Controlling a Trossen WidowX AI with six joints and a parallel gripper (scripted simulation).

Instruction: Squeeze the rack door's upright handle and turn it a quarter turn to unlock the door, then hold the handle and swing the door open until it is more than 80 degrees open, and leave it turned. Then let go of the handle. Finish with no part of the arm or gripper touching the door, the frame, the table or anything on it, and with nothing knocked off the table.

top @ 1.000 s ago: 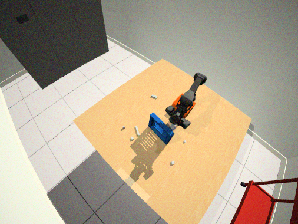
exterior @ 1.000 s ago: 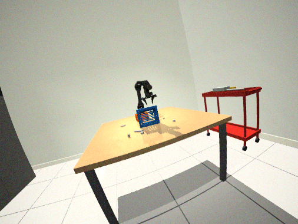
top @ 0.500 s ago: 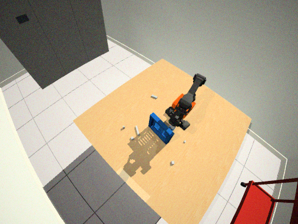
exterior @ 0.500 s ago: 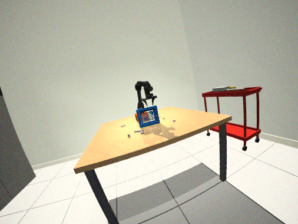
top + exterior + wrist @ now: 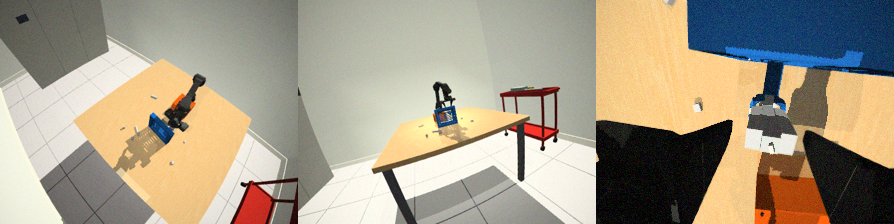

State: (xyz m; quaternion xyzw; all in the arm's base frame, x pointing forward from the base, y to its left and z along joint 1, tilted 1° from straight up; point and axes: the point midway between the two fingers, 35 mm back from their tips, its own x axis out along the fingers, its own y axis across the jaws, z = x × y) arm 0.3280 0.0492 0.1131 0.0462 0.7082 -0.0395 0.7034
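Now: the handle 10 mm behind my gripper tip and 50 mm below it. Round my gripper tip: grey bar (170 mm ahead, 210 mm to the right, 170 mm below).
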